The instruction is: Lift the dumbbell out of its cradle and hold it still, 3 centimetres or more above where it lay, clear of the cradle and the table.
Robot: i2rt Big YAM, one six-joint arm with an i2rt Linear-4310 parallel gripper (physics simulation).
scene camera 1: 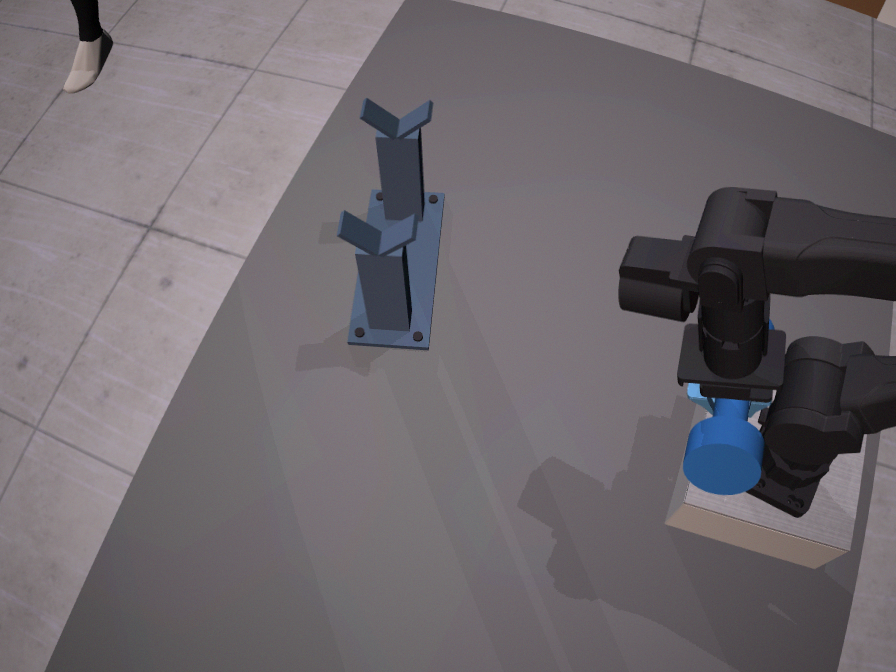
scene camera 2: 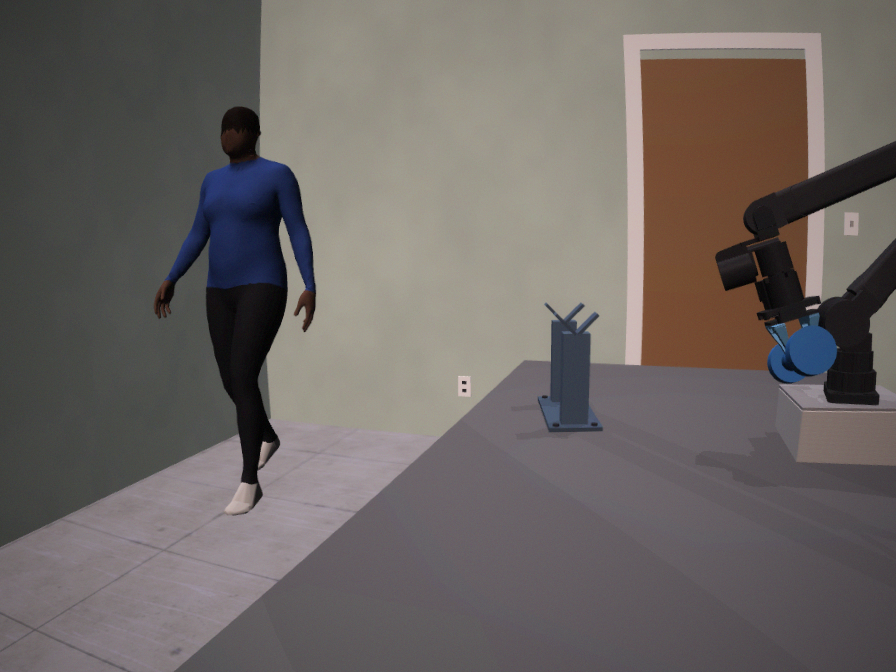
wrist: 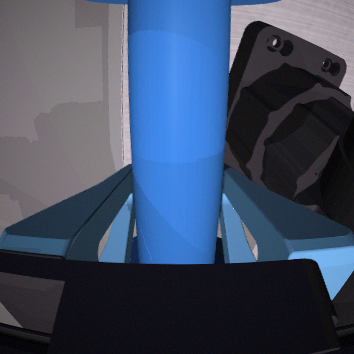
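Where they show: gripper, between the fingertips: (scene camera 1: pixel 731 410) (wrist: pixel 177 175); arm's base, origin of its link: (scene camera 1: pixel 787 458) (scene camera 2: pixel 849 397) (wrist: pixel 268 110).
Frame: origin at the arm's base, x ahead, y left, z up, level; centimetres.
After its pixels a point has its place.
The blue dumbbell (scene camera 1: pixel 723 459) {y 8.8, x 8.3, z 10.7 cm} (scene camera 2: pixel 812 350) {y 9.2, x 7.9, z 9.1 cm} (wrist: pixel 177 100) {y -3.0, x 10.6, z 7.3 cm} is held above the front part of the pale block at the arm's base, well to the right of the cradle. My gripper (scene camera 1: pixel 729 408) {y 1.2, x 9.0, z 6.0 cm} (scene camera 2: pixel 794 334) (wrist: pixel 177 175) {y 1.2, x 9.0, z 6.0 cm} is shut on the dumbbell's handle, with one light-blue finger on each side of it in the wrist view. The slate-blue cradle (scene camera 1: pixel 383 292) {y 5.5, x 49.2, z 0.8 cm} (scene camera 2: pixel 575 379) {y 5.6, x 49.2, z 0.2 cm} stands upright on the table with both V-shaped rests empty. In scene camera 2 the dumbbell's lower disc hangs close above the block's top; the exact gap is hard to tell.
The pale base block (scene camera 1: pixel 752 537) {y 8.5, x -0.9, z -4.5 cm} (scene camera 2: pixel 843 437) {y 8.9, x 1.4, z -4.7 cm} carries the arm's black base (scene camera 2: pixel 850 386) {y 4.0, x 0.6, z 2.7 cm}, close beside the dumbbell. The grey table (scene camera 1: pixel 289 542) {y 34.1, x 44.6, z -9.2 cm} (scene camera 2: pixel 506 542) {y 52.4, x 42.0, z -9.2 cm} lies under the cradle and block. A person (scene camera 2: pixel 246 224) in a blue top stands on the floor left of the table.
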